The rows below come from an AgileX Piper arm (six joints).
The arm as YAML. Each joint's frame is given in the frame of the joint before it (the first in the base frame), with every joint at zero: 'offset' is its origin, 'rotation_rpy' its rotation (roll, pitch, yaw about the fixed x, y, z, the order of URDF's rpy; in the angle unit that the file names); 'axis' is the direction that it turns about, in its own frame. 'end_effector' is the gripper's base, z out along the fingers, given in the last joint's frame.
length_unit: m
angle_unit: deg
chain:
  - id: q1
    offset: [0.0, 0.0, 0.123]
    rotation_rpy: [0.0, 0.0, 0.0]
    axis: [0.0, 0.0, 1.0]
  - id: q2
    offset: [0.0, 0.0, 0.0]
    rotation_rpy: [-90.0, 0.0, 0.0]
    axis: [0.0, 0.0, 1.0]
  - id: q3
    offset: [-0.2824, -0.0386, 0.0]
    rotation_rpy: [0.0, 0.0, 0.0]
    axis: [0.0, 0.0, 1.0]
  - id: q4
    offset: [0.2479, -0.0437, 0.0]
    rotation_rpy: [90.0, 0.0, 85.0]
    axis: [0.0, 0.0, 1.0]
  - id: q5
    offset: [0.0, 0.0, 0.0]
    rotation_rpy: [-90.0, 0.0, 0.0]
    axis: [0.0, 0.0, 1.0]
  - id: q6
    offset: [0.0, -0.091, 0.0]
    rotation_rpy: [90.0, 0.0, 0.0]
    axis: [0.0, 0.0, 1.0]
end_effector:
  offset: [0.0, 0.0, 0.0]
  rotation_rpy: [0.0, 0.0, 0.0]
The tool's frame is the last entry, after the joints.
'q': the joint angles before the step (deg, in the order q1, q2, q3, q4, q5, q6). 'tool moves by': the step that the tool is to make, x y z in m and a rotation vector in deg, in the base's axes. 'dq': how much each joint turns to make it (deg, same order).
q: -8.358 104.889 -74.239 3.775 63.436 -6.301
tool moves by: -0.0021 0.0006 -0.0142 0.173 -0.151 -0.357
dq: -0.001 0.637 2.557 0.335 -3.326 -0.001
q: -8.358 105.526 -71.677 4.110 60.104 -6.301
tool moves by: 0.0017 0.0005 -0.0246 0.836 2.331 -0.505
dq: -0.005 3.160 1.416 0.671 -2.155 0.009
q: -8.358 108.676 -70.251 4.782 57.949 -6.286
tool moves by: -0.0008 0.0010 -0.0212 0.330 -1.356 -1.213
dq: 0.004 1.645 2.988 1.045 -5.964 0.160
